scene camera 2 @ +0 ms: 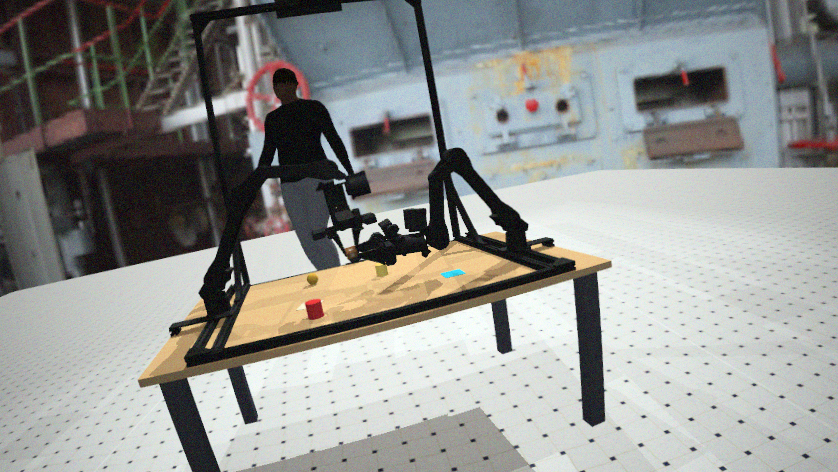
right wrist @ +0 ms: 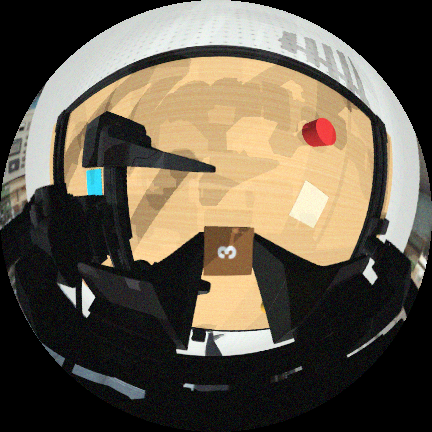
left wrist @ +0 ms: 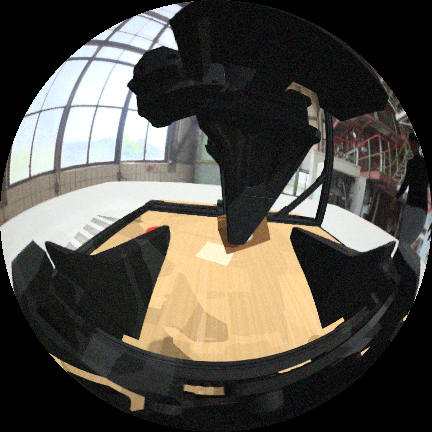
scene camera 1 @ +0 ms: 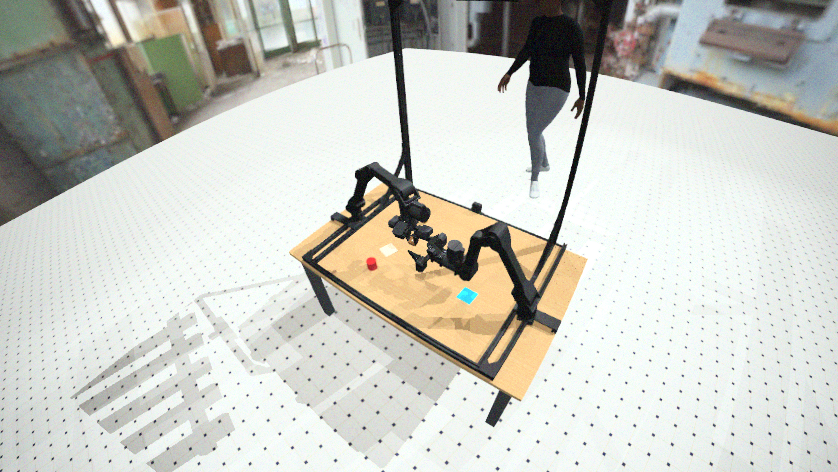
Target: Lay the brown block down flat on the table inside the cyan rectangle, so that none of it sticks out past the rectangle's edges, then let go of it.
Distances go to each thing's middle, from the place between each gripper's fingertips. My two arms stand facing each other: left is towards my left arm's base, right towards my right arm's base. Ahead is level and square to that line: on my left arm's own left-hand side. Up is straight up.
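Labels:
My right gripper is 10 mm below the brown block (right wrist: 227, 249) and 10 mm past it. Counting from my right hand, the red cylinder (right wrist: 318, 132) is 100 mm below, 140 mm ahead and 130 mm to the right, while the pale square patch (right wrist: 310, 201) is 120 mm below, 10 mm ahead and 150 mm to the right.
As for my left gripper, it is 10 mm past the brown block and 10 mm to the left of it. Counting from my left hand, the red cylinder is 100 mm below, 130 mm ahead and 140 mm to the right, and the pale square patch is 120 mm below, 10 mm ahead and 160 mm to the right.

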